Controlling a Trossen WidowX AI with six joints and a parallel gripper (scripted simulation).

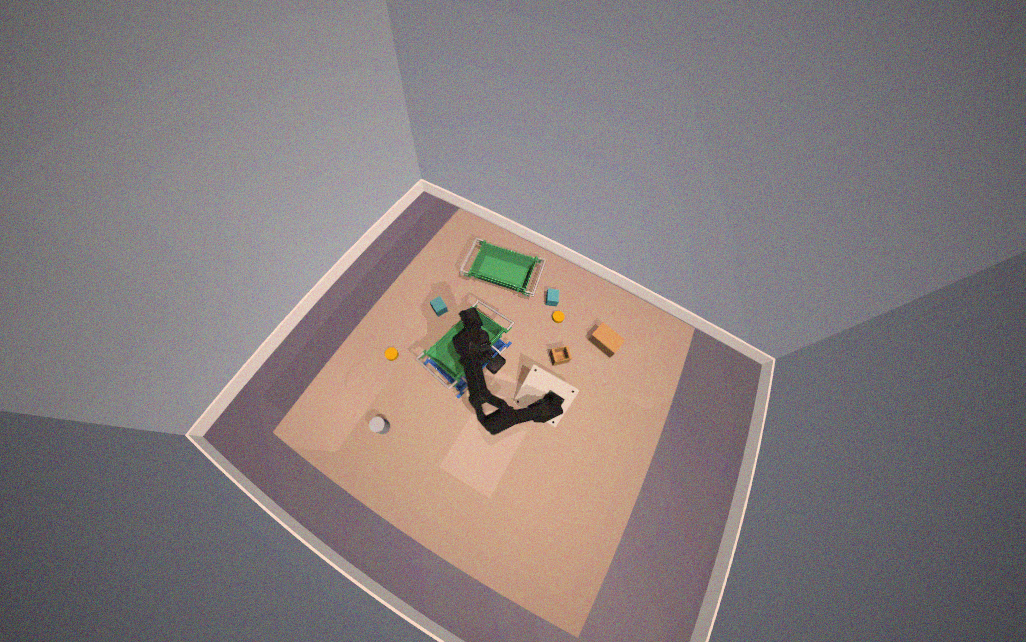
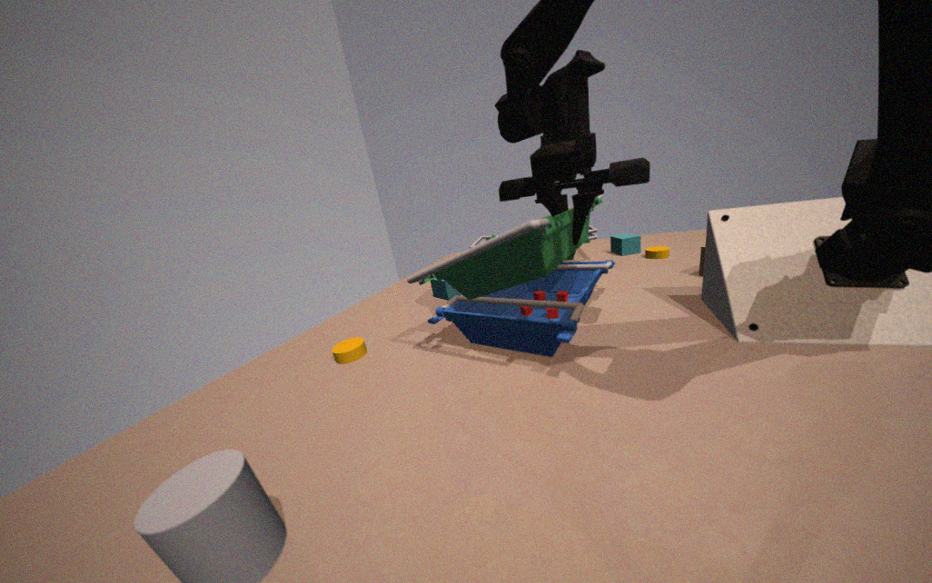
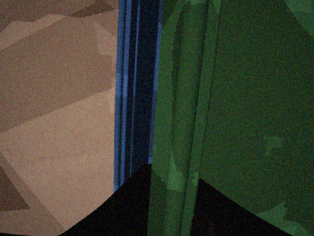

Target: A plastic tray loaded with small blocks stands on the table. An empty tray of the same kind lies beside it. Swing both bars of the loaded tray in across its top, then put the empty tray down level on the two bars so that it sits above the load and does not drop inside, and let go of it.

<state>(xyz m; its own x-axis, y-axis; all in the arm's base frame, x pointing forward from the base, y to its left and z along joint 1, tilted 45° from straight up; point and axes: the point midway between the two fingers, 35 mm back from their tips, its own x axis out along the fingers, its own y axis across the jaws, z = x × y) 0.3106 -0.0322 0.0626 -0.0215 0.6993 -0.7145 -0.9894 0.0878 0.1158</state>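
My gripper tip is 80 mm short of the green tray, 10 mm to the left of it and 10 mm below it. The rest, counted from my gripper tip: grey cylinder: 400 mm to the left, 170 mm ahead, 80 mm below; then small brown box: 240 mm behind, 210 mm to the right, 100 mm below.
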